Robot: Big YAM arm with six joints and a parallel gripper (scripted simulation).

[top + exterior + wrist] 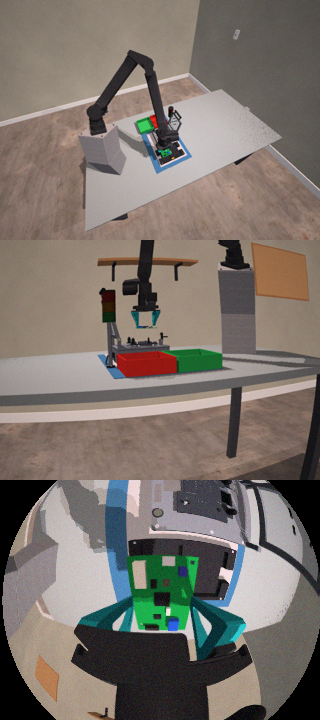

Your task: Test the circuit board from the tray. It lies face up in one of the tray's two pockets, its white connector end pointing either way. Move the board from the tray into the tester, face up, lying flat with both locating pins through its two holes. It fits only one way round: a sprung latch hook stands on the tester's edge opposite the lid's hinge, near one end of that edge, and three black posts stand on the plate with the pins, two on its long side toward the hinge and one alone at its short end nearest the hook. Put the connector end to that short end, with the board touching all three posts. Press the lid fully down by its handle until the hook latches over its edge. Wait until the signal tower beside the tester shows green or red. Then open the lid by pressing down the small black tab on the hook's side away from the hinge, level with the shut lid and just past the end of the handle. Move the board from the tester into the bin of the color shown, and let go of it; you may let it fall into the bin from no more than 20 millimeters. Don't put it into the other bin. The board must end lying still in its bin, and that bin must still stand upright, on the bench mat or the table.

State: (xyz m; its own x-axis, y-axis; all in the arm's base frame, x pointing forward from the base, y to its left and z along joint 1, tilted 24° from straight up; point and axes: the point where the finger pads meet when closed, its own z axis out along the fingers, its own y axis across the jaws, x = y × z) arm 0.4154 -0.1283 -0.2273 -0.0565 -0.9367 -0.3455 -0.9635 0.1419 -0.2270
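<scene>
Now: the tester plate 17 cm to the left of my hand, 8 cm ahead of it and 5 cm below it. Round my hand: tester lid 19 cm ahead, 16 cm to the left, 6 cm above; then green circuit board right at my hand; then latch hook 23 cm to the left, 3 cm below, 1 cm ahead.
</scene>
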